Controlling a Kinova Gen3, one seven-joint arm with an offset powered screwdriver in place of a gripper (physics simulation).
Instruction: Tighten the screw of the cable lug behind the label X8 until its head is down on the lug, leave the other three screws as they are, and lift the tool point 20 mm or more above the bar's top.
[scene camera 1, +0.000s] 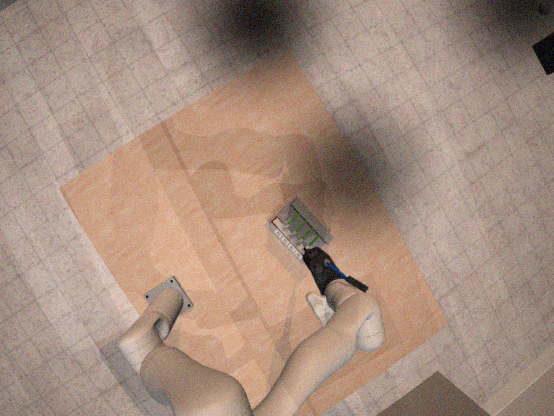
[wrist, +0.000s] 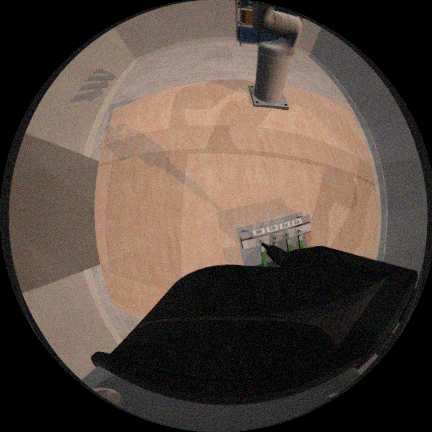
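Where they show: hand, its tool point: (scene camera 1: 304, 248) (wrist: 261, 243); arm's base, origin of its link: (scene camera 1: 169, 301) (wrist: 266, 94).
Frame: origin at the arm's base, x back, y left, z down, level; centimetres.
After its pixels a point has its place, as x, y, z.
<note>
The light bar (scene camera 1: 278, 224) {-43.8, 5.4, -3.1} (wrist: 251, 242) {-47.3, -7.9, -3.0} lies on a grey plate, with a row of small white labels along one side; their text is too small to read, so I cannot tell which is X8. Green cables (scene camera 1: 314, 240) {-51.6, -4.8, -3.8} (wrist: 264, 257) {-50.6, -4.9, -3.8} run from the lugs on the bar. My black screwdriver (scene camera 1: 304, 250) {-47.1, -6.0, -3.8} (wrist: 263, 244) {-47.3, -5.7, -4.9} has no fingers. Its tip is at the lug behind the end label (wrist: 258, 232) {-45.0, -6.5, -3.1}, the leftmost in the wrist view. Whether it touches the screw, and how high that head stands, cannot be made out. Small dark screws show at the other lugs in the wrist view.
A grey raised rail (scene camera 1: 312, 220) {-54.1, 1.2, -3.7} stands along the cable side of the plate. The arm's base plate (scene camera 1: 154, 294) {3.2, 4.5, -0.1} (wrist: 270, 104) {-5.4, 0.3, -0.1} is bolted to the wood-coloured surface (scene camera 1: 110, 200) {1.1, 38.7, 1.2} (wrist: 140, 215) {-42.1, -38.7, 1.2}. Dark blurred patches cover parts of the scene view.
</note>
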